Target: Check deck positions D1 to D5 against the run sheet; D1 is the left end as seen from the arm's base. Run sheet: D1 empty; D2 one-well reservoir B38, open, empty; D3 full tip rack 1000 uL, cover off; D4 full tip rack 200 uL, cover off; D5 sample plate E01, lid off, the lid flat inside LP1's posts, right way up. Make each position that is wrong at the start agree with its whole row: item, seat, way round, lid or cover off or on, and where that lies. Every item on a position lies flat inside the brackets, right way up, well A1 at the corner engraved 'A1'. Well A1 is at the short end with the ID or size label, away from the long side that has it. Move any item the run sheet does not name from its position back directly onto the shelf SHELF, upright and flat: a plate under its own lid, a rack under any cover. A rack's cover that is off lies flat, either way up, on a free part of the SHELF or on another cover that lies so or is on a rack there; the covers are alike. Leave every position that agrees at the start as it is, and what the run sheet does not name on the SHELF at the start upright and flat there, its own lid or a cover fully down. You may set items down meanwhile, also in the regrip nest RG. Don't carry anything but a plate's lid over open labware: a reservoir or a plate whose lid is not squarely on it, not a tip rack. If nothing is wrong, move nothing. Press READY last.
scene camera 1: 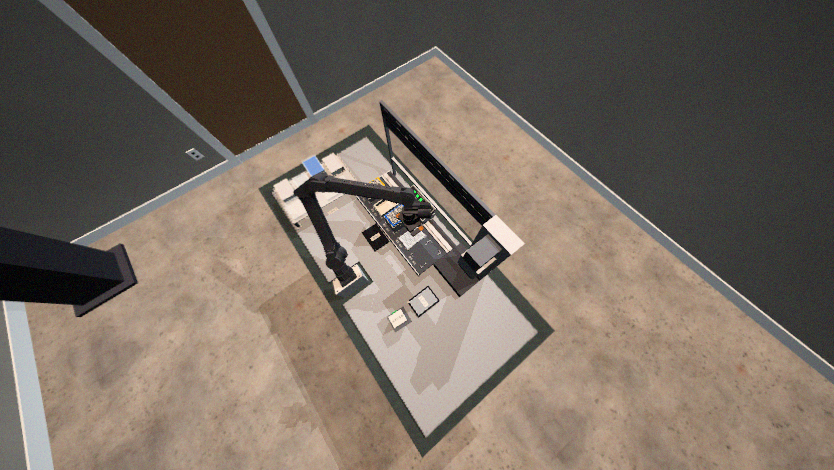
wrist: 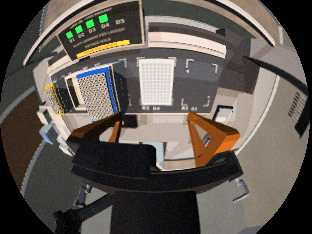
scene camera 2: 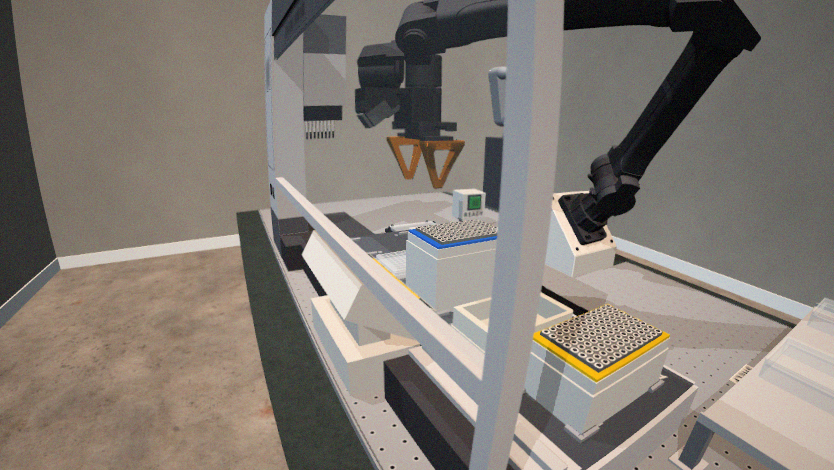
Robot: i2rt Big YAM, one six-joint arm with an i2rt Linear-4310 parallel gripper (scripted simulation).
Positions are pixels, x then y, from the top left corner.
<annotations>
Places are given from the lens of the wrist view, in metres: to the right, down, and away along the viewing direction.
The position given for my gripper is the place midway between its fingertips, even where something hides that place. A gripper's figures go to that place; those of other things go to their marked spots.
my gripper (wrist: 154, 115): 0.00, 0.00, 0.13
white sample plate (wrist: 154, 72): 0.00, -0.11, 0.22
blue-rimmed tip rack (wrist: 104, 91): -0.09, -0.04, 0.15
The marked spots on the blue-rimmed tip rack and the white sample plate are 0.13 m apart.
</annotations>
